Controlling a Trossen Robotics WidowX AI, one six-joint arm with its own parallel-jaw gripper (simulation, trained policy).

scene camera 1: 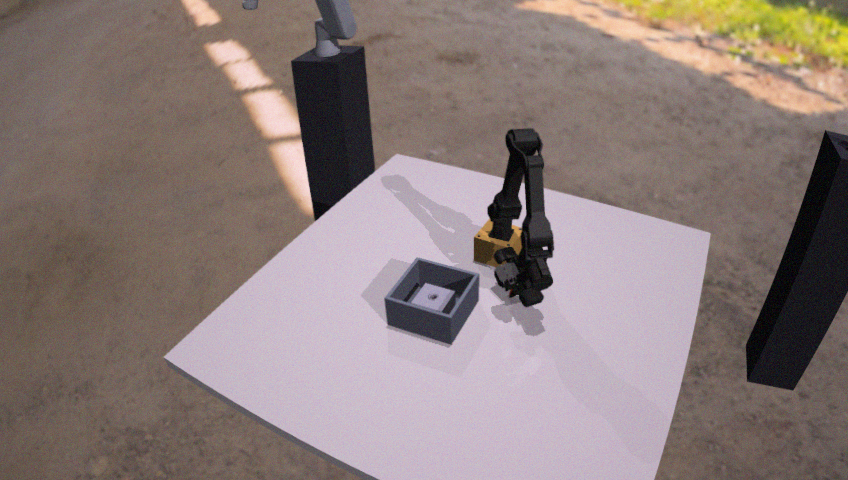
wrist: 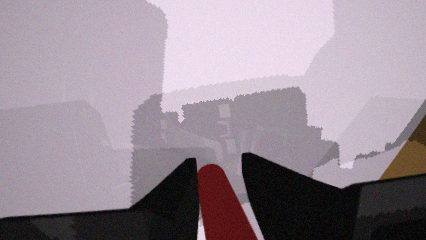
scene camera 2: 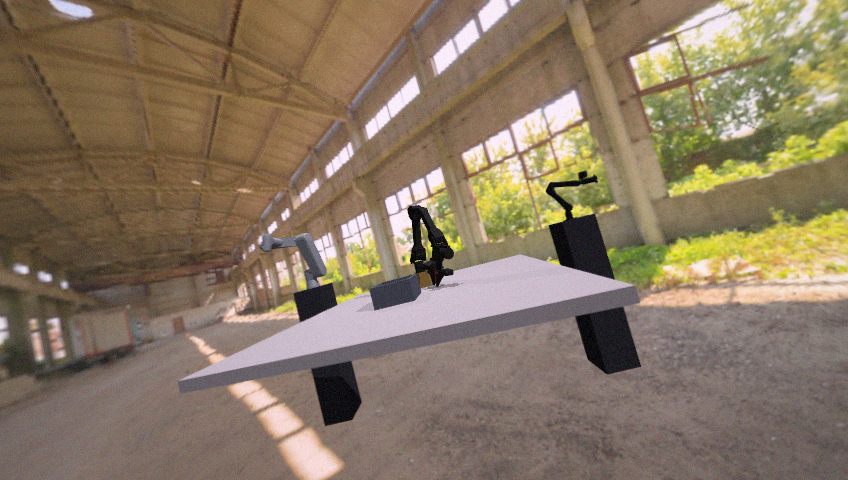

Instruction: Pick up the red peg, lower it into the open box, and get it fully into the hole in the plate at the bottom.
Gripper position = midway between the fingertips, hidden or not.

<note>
In view: the gripper [scene camera 1: 508, 293] and a light grey plate [scene camera 1: 440, 299].
The gripper is seen too in the wrist view [wrist: 219, 165]. The wrist view does not show the light grey plate: it is out of frame. Scene camera 2 misses the light grey plate, which is hidden by a grey box.
</note>
